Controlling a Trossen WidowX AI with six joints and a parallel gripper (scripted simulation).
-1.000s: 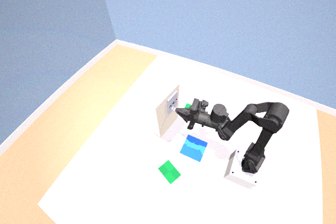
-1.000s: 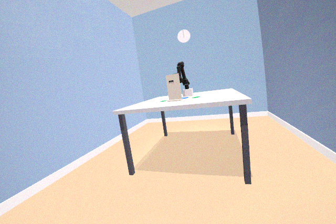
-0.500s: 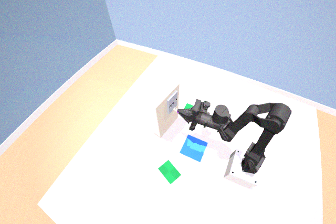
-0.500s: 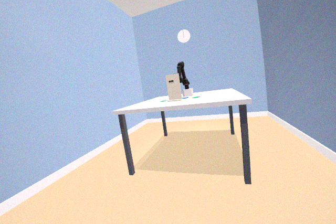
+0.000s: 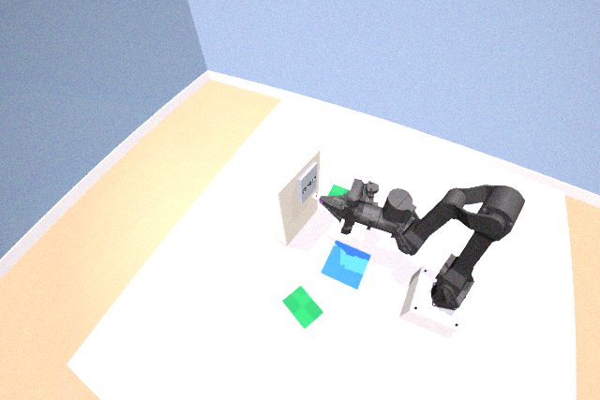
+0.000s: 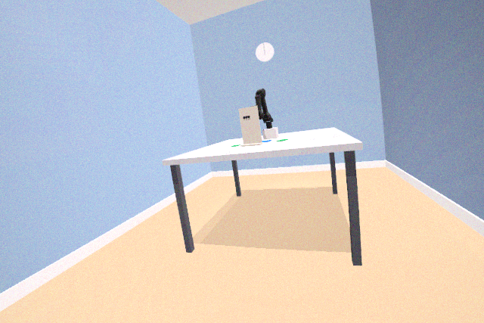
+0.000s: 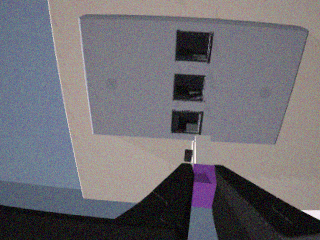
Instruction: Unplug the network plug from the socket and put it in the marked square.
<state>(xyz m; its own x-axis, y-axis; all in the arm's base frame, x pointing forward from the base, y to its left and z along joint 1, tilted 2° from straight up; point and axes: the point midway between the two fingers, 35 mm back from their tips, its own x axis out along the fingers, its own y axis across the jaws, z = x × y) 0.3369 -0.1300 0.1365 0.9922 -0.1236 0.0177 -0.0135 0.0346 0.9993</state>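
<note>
My gripper tip is 11 cm past the blue marked square, 7 cm to the right of it and 22 cm above it. Round my gripper tip: upright panel 6 cm ahead, 3 cm to the right, 8 cm below; then network plug right at my gripper tip.
</note>
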